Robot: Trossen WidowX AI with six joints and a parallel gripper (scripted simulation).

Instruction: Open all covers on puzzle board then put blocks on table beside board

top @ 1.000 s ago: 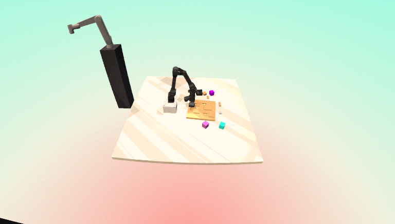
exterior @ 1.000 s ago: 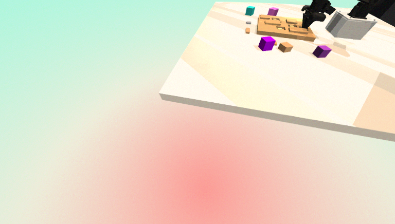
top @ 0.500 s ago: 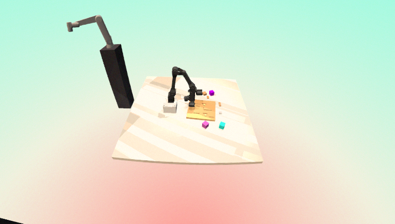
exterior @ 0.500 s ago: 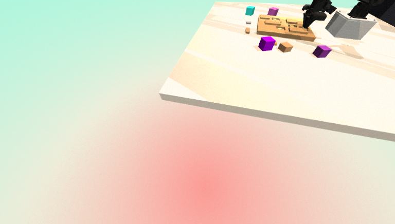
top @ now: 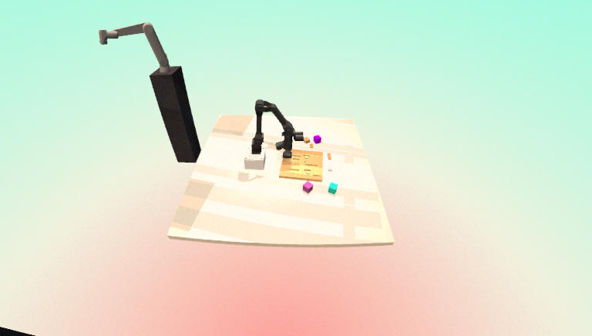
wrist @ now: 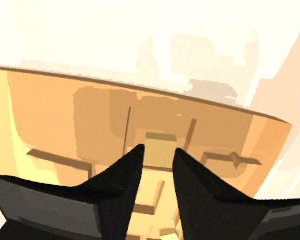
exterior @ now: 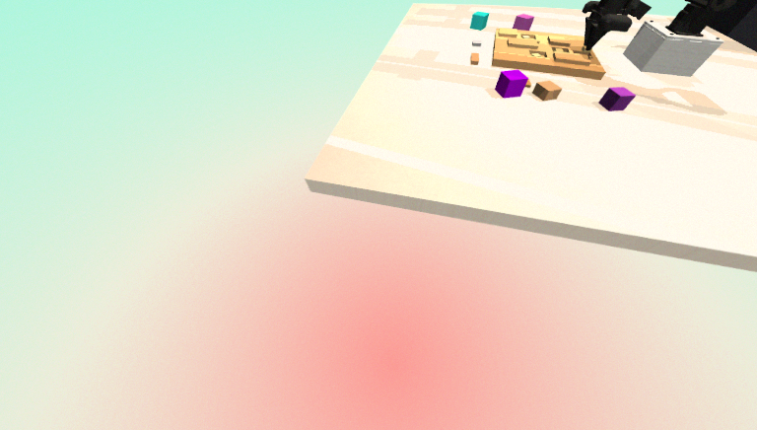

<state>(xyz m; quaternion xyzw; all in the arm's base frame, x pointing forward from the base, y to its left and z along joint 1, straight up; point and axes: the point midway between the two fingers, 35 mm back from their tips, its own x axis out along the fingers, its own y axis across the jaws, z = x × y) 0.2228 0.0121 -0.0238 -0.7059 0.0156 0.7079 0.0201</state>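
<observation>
Right now my gripper tip is 1 cm short of the dark purple block, 26 cm to the right of it and 2 cm above it. Also, from my gripper tip: small grey piece (31 cm ahead, 9 cm to the right, 3 cm below); then magenta block (13 cm ahead, 28 cm to the right, 1 cm below); then small orange piece (32 cm ahead, 5 cm to the left, 3 cm below).
</observation>
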